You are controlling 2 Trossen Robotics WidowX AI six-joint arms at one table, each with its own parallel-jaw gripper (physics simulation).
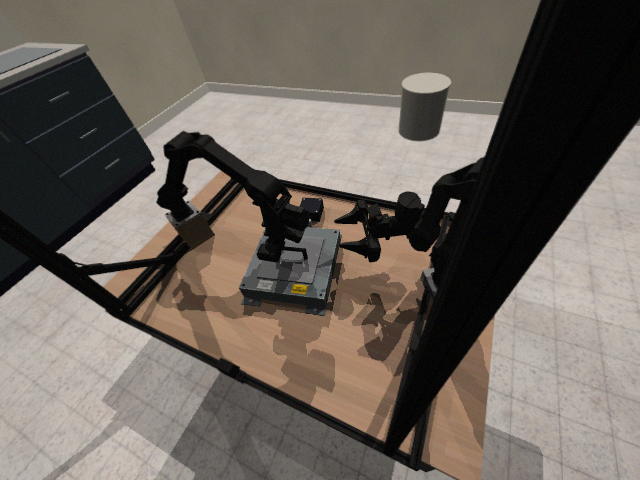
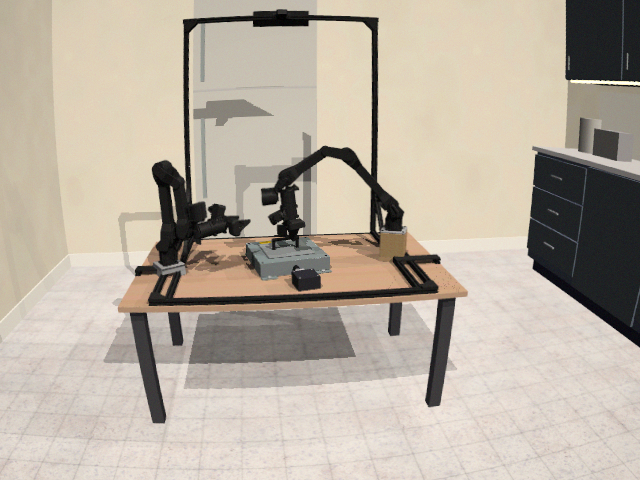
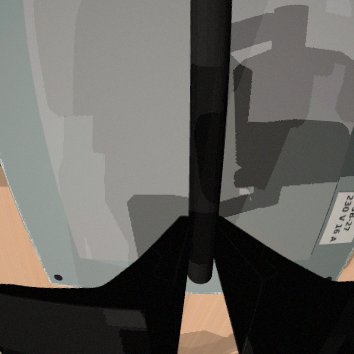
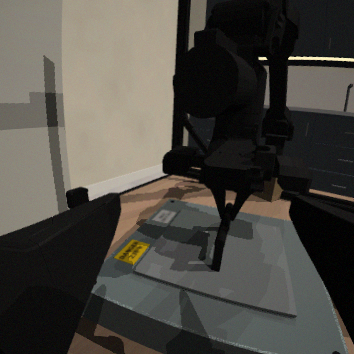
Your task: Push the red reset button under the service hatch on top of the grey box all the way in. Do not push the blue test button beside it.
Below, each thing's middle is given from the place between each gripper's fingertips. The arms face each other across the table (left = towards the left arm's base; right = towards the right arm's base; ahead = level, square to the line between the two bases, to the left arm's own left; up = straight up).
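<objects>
There is the service hatch [image 1: 298,261], which I see 11 cm below my right hand, 16 cm to the left of it and 2 cm behind it. The grey box [image 1: 315,296] is 17 cm below that same right hand, 4 cm ahead of it and 15 cm to the left.
My left hand is 1 cm above the service hatch and 3 cm to the left of it, while the grey box is 6 cm below my left hand, 4 cm to the right of it and 6 cm ahead.
</objects>
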